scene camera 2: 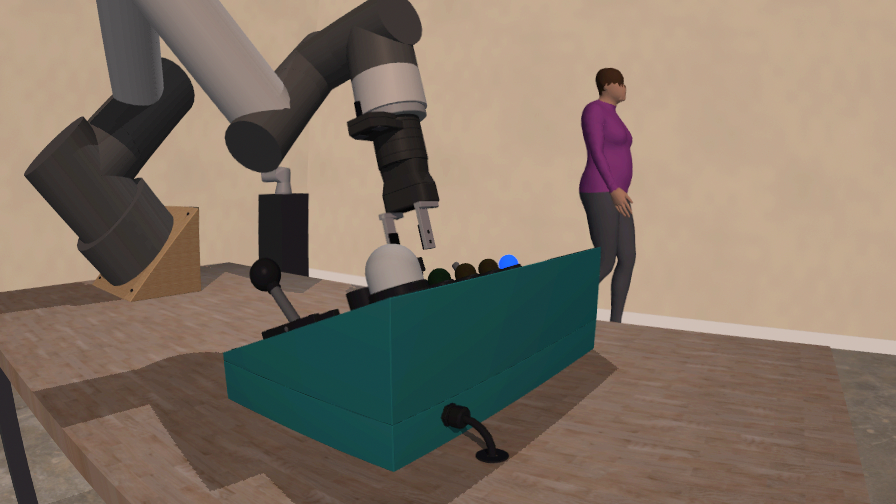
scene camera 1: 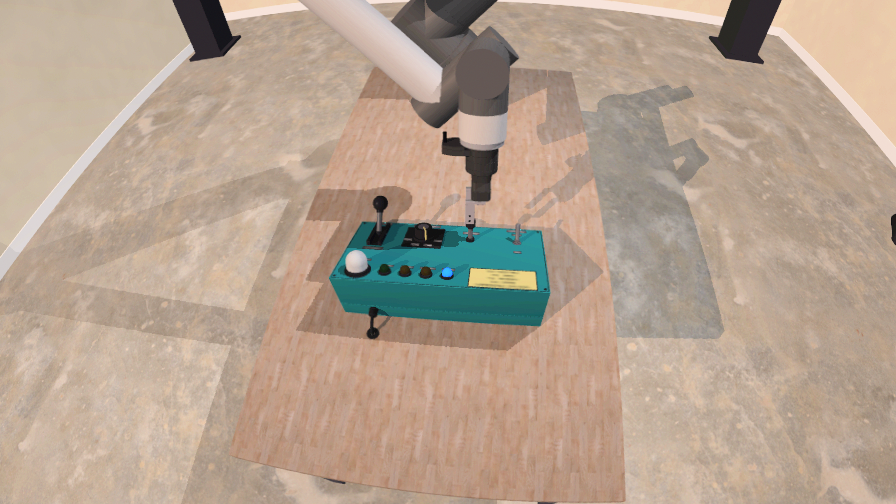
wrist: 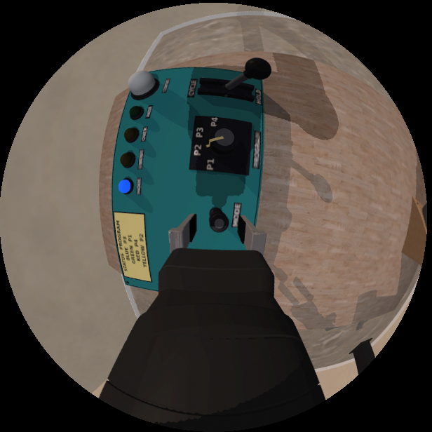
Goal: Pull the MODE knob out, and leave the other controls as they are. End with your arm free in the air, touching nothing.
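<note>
The black MODE knob (scene camera 1: pixel 469 238) (wrist: pixel 218 223) stands upright on the teal control box (scene camera 1: pixel 501 250) (scene camera 2: pixel 488 338) (wrist: pixel 167 200), beside its MODE label. A black part that looks like the knob (scene camera 2: pixel 421 263) shows behind the white dome in scene camera 2. My gripper (scene camera 2: pixel 411 244) (wrist: pixel 216 222) is open. Its fingers stand apart on either side of the knob in the wrist view, with gaps to both. In scene camera 2 the fingertips appear a little above it. The MODE lamp (scene camera 1: pixel 446 273) (scene camera 2: pixel 508 262) (wrist: pixel 125 186) glows blue.
The PROGRAM dial (scene camera 1: pixel 424 232) (wrist: pixel 224 139), a ball-topped lever (scene camera 1: pixel 379 204) (scene camera 2: pixel 265 274) (wrist: pixel 257 69) and a metal toggle (scene camera 1: pixel 517 233) stand near the knob. A white dome (scene camera 1: pixel 356 262) (scene camera 2: pixel 393 269) (wrist: pixel 142 83) and unlit lamps line the box. A person (scene camera 2: pixel 606 150) stands beyond the table.
</note>
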